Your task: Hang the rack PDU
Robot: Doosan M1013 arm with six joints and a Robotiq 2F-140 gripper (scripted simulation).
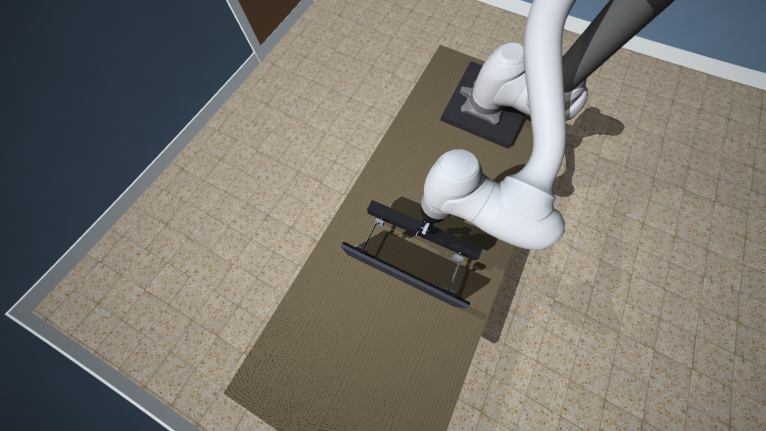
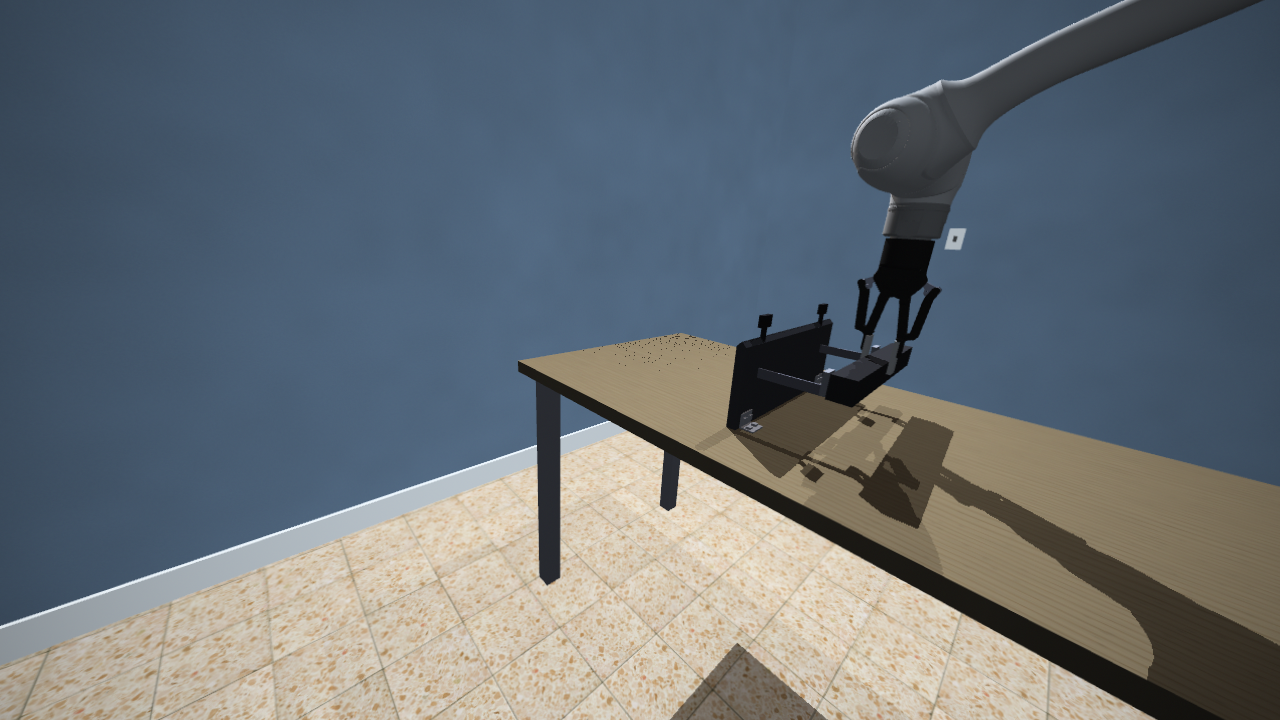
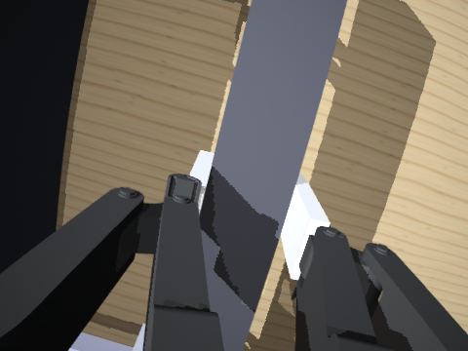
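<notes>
Now: the rack PDU 20 mm ahead of my hand and 30 mm below it. From my hand the other things lie so: upright panel 180 mm ahead, 10 mm to the left, 70 mm below.
</notes>
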